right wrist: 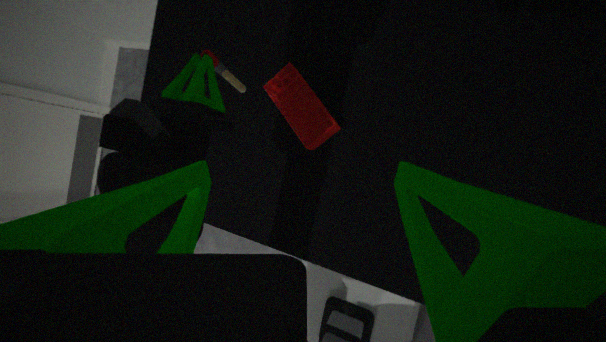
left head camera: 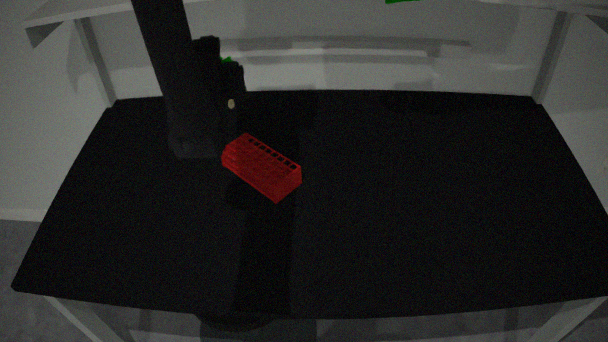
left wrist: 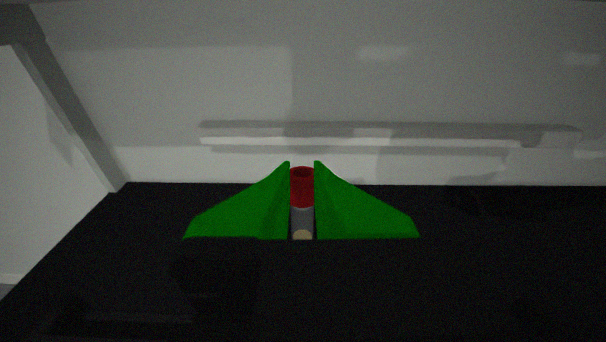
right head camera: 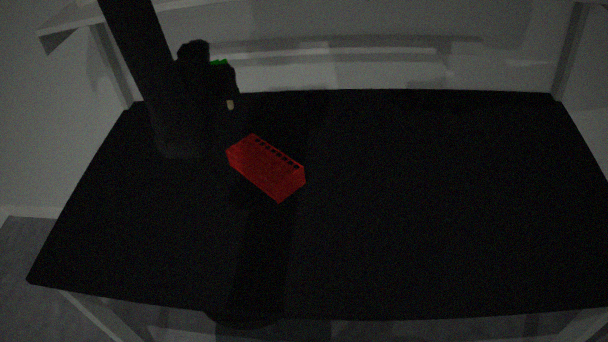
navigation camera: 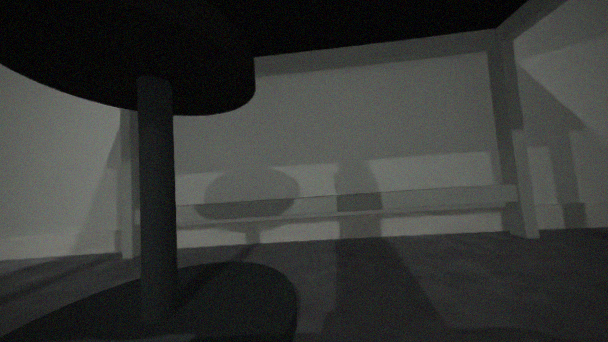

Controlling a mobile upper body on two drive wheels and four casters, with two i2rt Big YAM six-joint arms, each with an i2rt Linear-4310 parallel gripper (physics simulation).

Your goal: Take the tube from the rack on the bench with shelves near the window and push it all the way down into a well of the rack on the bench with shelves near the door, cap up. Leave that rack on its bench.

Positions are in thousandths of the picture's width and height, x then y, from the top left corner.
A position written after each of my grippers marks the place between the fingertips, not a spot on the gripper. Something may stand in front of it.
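In the left wrist view I see my left gripper (left wrist: 499, 496) together with a tube with red cap (left wrist: 499, 519). The right wrist view shows my right gripper (right wrist: 499, 501), and my left gripper (right wrist: 336, 162) is visible there as well, along with a red tube rack (right wrist: 517, 358). The left head camera gives me the rack (left head camera: 451, 531), and the right head camera view also shows the rack (right head camera: 451, 516). In the navigation camera view the tube with red cap is out of frame, and in the navigation camera view the red tube rack is out of frame.
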